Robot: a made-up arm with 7 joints.
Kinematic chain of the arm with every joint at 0, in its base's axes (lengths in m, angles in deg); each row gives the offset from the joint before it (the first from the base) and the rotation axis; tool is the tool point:
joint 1: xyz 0 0 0.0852 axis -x
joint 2: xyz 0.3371 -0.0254 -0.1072 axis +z
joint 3: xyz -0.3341 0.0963 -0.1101 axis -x
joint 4: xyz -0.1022 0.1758 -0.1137 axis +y
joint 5: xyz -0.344 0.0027 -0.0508 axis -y
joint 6: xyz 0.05 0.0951 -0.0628 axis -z
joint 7: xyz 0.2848 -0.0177 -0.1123 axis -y
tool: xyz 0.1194 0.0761 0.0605
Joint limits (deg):
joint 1: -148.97..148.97
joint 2: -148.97..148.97
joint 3: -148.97..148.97
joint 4: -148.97..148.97
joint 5: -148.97..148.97
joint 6: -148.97..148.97
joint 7: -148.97..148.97
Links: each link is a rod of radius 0.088 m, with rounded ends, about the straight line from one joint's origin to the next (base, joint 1, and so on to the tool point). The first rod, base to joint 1, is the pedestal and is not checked.
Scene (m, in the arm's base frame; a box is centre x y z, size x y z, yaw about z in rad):
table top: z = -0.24
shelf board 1: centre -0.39 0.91 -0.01 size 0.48 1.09 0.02 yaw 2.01
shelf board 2: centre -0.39 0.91 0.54 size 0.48 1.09 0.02 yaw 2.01
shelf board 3: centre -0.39 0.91 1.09 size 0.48 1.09 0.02 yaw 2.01
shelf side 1: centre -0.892 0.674 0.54 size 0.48 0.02 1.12 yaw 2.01
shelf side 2: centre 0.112 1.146 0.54 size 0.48 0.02 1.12 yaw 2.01
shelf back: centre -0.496 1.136 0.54 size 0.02 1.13 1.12 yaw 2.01
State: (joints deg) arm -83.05 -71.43 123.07 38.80 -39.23 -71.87 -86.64
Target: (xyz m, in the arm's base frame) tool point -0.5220 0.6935 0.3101
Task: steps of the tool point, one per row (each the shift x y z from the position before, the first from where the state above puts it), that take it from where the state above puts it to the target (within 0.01 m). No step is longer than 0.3 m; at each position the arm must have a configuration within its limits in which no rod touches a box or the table.
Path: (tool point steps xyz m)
1: 0.0450 -0.1582 0.0185
2: 0.1049 -0.1606 -0.0185
3: -0.1572 -0.0292 -0.2476
4: -0.0672 -0.0686 -0.2550
5: -0.1073 0.1495 0.0029
6: -0.0470 0.1790 -0.0030

